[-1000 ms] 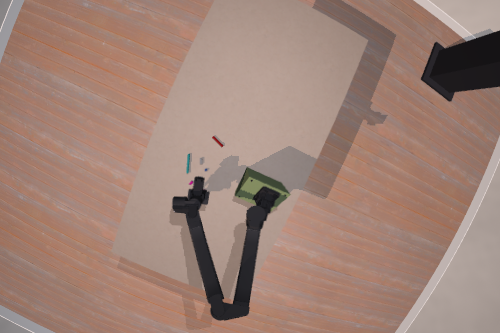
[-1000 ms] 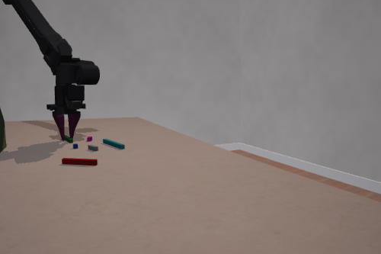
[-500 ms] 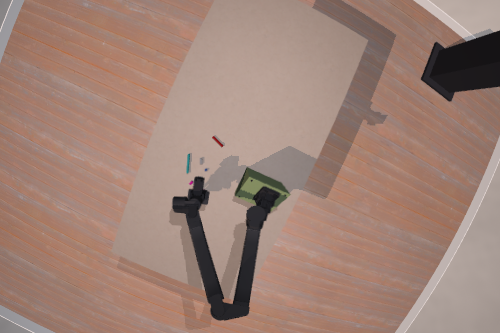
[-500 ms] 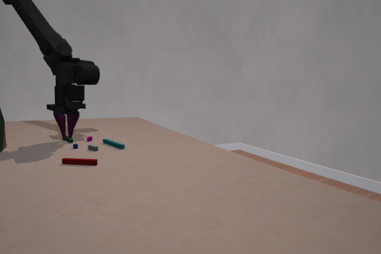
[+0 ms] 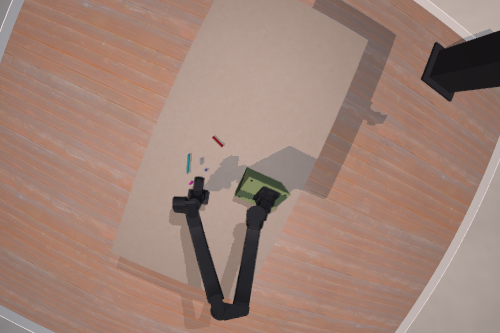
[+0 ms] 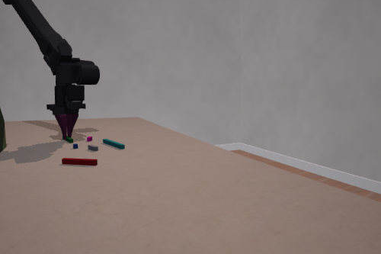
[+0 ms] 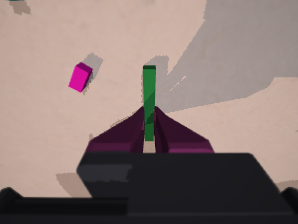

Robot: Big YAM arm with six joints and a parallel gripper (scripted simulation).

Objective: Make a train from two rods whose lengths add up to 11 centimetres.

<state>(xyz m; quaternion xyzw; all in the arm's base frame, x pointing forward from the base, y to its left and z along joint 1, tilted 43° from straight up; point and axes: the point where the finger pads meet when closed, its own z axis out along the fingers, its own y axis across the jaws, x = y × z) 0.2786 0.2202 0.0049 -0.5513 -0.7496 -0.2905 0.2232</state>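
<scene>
The green rod is 10 mm to the right of my hand. From my hand the other things lie so: magenta rod: 60 mm ahead, 20 mm to the right; blue rod: 20 mm ahead, 120 mm to the right; turquoise rod: 120 mm ahead, 110 mm to the right.
</scene>
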